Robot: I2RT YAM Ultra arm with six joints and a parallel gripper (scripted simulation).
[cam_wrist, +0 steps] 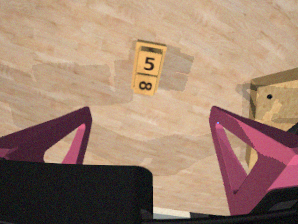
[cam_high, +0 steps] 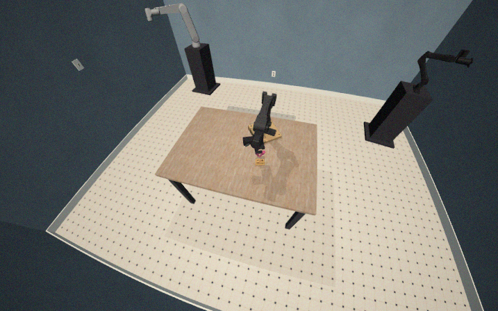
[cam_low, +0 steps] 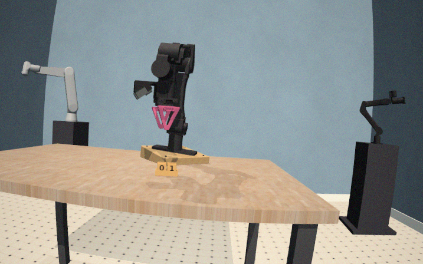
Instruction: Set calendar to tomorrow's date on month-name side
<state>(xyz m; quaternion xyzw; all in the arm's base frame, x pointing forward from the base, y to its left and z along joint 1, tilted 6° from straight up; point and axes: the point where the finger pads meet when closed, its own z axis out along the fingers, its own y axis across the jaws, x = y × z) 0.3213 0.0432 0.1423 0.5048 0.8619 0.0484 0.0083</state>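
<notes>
The digit cube lies 13 cm below my hand. From my hand the other things lie so: tan tray 15 cm below, 2 cm to the left, 1 cm behind.
</notes>
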